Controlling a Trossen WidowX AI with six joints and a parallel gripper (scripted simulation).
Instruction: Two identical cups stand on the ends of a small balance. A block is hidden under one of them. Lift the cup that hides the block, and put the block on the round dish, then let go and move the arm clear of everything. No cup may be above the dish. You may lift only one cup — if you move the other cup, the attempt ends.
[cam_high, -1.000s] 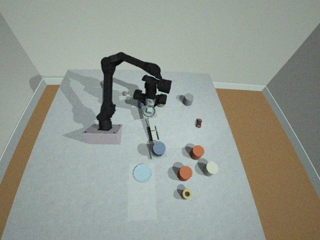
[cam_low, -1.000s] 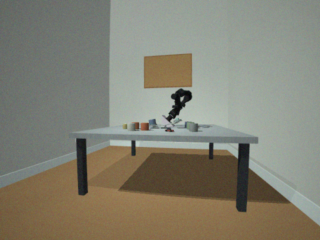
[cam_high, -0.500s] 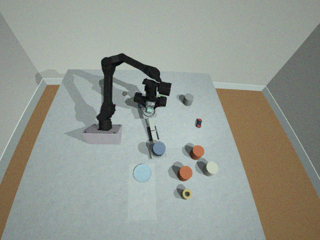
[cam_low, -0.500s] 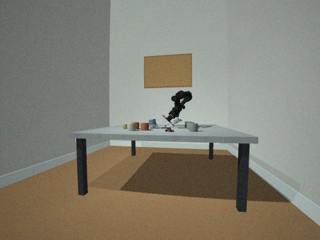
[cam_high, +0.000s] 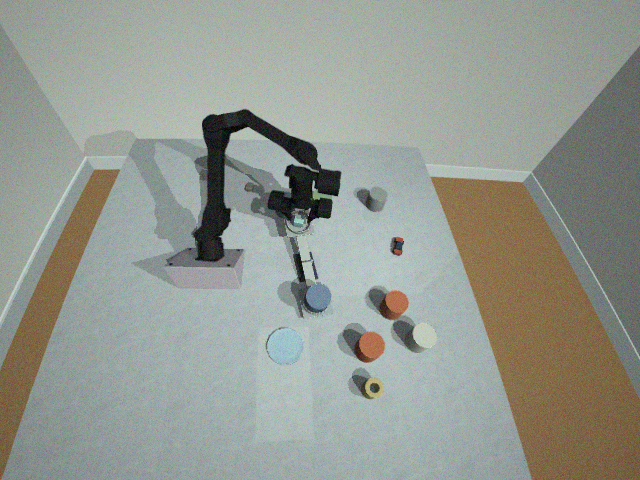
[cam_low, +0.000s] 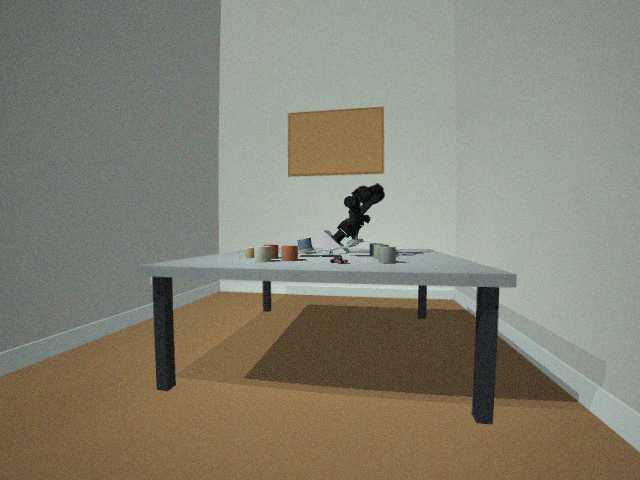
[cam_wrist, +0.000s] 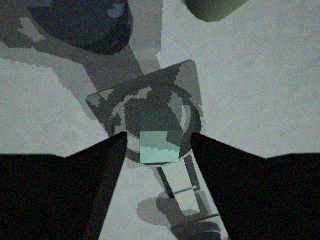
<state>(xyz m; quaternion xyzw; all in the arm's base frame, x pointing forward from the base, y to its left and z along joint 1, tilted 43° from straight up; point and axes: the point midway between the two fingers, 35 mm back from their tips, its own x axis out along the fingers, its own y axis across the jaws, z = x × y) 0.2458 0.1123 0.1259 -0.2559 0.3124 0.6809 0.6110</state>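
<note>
Now: the round pale blue dish 10 mm ahead of my gripper tip, 370 mm to the right of it and 80 mm below it. Round my gripper tip: grey cylinder: 280 mm ahead, 210 mm to the left, 50 mm below; then green cylinder: 80 mm ahead, 150 mm to the left, 50 mm below; then cup: 90 mm ahead, 260 mm to the right, 30 mm below.
</note>
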